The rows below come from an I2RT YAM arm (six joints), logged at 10 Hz.
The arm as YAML. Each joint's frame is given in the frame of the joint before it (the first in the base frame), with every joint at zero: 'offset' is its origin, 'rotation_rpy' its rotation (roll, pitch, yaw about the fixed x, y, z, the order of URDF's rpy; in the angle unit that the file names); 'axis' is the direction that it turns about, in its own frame. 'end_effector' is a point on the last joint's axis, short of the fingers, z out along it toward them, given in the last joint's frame.
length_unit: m
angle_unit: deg
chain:
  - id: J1
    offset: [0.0, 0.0, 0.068]
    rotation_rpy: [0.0, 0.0, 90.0]
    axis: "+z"
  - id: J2
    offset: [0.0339, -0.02, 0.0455]
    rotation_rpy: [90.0, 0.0, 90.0]
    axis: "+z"
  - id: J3
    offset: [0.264, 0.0, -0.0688]
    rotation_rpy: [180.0, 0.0, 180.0]
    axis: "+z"
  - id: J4
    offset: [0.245, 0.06, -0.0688]
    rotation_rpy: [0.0, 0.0, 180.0]
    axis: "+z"
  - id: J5
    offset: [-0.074, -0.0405, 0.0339]
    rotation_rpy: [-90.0, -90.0, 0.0]
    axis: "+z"
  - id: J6
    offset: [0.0, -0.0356, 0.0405]
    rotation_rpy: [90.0, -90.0, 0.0]
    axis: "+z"
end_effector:
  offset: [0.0, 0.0, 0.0]
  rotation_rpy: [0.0, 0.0, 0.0]
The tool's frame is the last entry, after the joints.
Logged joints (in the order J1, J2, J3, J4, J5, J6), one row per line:
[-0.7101, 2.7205, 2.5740, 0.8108, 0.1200, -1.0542]
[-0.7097, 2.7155, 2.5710, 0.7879, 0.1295, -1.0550]
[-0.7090, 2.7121, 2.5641, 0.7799, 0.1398, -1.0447]
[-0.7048, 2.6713, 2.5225, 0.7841, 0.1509, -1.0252]
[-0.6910, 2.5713, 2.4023, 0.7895, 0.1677, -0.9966]
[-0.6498, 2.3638, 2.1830, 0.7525, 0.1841, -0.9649]
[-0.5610, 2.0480, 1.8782, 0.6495, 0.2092, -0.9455]
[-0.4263, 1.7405, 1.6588, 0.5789, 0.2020, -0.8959]
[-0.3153, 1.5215, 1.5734, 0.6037, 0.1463, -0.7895]
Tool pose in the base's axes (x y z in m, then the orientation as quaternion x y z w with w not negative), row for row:
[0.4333, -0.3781, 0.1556, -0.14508, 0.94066, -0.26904, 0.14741]
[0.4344, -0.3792, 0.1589, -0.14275, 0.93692, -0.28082, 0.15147]
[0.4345, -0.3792, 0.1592, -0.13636, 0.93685, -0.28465, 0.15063]
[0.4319, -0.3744, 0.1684, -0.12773, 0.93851, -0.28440, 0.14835]
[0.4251, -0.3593, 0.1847, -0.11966, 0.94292, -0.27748, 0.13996]
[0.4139, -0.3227, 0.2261, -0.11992, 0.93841, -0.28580, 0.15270]
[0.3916, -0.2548, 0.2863, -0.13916, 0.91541, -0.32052, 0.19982]
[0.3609, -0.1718, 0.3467, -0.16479, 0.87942, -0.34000, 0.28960]
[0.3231, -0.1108, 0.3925, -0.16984, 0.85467, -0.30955, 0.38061]
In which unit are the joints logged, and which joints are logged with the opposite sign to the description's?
The joints are logged in radians. Opposite sign: J4.
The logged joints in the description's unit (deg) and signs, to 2 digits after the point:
[-40.69, 155.87, 147.48, -46.46, 6.88, -60.40]
[-40.66, 155.59, 147.31, -45.14, 7.42, -60.45]
[-40.62, 155.39, 146.91, -44.68, 8.01, -59.86]
[-40.38, 153.05, 144.53, -44.93, 8.65, -58.74]
[-39.59, 147.32, 137.64, -45.24, 9.61, -57.10]
[-37.23, 135.44, 125.08, -43.12, 10.55, -55.28]
[-32.14, 117.34, 107.61, -37.21, 11.99, -54.17]
[-24.43, 99.72, 95.04, -33.17, 11.57, -51.33]
[-18.07, 87.18, 90.15, -34.59, 8.38, -45.24]

